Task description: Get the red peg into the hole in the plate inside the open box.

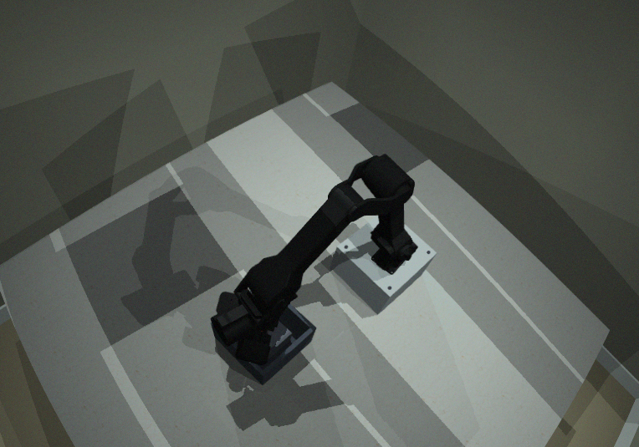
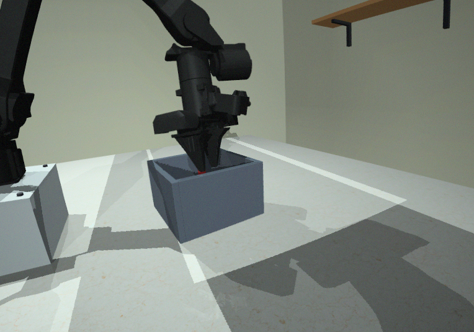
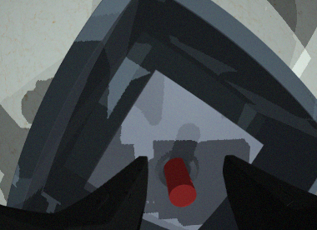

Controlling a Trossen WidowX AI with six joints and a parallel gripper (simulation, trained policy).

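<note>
My gripper tip is now 40 mm above the red peg, 10 mm to the right of it and 10 mm past it. The rest, counted from my gripper tip: box 60 mm below, 10 mm to the left, 10 mm behind; then plate 40 mm below, 10 mm to the left, 10 mm behind.
</note>
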